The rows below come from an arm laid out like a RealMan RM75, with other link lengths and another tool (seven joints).
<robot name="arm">
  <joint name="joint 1" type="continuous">
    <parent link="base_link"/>
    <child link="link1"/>
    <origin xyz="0 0 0.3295" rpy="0 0 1.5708"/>
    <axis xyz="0 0 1"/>
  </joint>
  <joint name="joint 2" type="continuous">
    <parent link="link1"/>
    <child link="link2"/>
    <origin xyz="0 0 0" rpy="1.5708 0 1.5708"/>
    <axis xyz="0 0 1"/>
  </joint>
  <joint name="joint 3" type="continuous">
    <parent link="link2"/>
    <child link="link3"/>
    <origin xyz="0 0.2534 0" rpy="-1.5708 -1.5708 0"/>
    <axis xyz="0 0 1"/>
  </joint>
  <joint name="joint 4" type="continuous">
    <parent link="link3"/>
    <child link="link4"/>
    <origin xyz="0 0 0" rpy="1.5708 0 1.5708"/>
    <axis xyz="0 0 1"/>
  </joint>
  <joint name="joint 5" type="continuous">
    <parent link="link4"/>
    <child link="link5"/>
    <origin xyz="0 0.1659 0" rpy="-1.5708 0 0"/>
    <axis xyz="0 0 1"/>
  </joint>
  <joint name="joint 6" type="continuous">
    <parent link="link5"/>
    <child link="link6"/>
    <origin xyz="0 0 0" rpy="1.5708 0 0"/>
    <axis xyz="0 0 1"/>
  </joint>
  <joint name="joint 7" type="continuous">
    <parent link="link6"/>
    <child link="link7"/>
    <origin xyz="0 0.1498 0" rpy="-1.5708 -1.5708 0"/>
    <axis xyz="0 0 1"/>
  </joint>
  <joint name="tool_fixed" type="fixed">
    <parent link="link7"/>
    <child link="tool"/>
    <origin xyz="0.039 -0.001 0.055" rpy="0 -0.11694 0.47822"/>
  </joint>
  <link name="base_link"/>
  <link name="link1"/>
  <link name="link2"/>
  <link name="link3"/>
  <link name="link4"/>
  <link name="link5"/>
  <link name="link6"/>
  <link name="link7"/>
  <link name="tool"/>
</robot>
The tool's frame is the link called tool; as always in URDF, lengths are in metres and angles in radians. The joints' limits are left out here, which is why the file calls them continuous.
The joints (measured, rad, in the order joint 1, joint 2, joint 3, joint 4, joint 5, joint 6, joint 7), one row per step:
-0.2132, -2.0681, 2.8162, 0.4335, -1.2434, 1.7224, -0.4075
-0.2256, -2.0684, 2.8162, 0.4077, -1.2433, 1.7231, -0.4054
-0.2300, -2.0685, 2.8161, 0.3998, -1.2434, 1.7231, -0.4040
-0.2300, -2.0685, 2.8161, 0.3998, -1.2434, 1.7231, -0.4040
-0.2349, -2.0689, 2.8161, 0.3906, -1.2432, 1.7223, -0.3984
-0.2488, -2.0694, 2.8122, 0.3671, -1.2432, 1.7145, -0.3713
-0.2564, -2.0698, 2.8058, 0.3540, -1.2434, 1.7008, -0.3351
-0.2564, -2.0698, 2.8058, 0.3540, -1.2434, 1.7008, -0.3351
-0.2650, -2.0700, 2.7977, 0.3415, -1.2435, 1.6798, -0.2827
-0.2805, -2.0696, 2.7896, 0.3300, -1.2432, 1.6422, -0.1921
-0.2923, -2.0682, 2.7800, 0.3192, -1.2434, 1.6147, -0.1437
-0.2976, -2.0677, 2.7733, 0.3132, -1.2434, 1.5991, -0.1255
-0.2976, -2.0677, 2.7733, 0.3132, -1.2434, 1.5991, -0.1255
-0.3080, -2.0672, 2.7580, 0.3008, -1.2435, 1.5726, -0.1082
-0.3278, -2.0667, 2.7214, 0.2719, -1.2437, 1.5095, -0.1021
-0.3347, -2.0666, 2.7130, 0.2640, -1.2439, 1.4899, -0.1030
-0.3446, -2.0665, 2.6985, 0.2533, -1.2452, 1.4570, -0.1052
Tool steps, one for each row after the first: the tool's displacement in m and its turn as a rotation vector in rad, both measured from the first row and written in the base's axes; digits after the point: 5 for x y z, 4 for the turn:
-0.00057, 0.00266, -0.00029, 0.0027, 0.0262, -0.0052
-0.00064, 0.00365, -0.00038, 0.0039, 0.0349, -0.0070
-0.00064, 0.00365, -0.00038, 0.0039, 0.0349, -0.0070
-0.00076, 0.00483, -0.00088, 0.0060, 0.0485, -0.0079
-0.00194, 0.00927, -0.00246, 0.0163, 0.0954, -0.0030
-0.00426, 0.01328, -0.00461, 0.0273, 0.1413, 0.0120
-0.00426, 0.01328, -0.00461, 0.0273, 0.1413, 0.0120
-0.00754, 0.01849, -0.00792, 0.0405, 0.2026, 0.0341
-0.01160, 0.02693, -0.01467, 0.0563, 0.3018, 0.0646
-0.01543, 0.03336, -0.01771, 0.0641, 0.3608, 0.0859
-0.01791, 0.03665, -0.01894, 0.0653, 0.3852, 0.0983
-0.01791, 0.03665, -0.01894, 0.0653, 0.3852, 0.0983
-0.02219, 0.04269, -0.01976, 0.0650, 0.4147, 0.1193
-0.03330, 0.05509, -0.02035, 0.0494, 0.4501, 0.1699
-0.03610, 0.05869, -0.02096, 0.0415, 0.4578, 0.1826
-0.04102, 0.06428, -0.02179, 0.0281, 0.4668, 0.2059

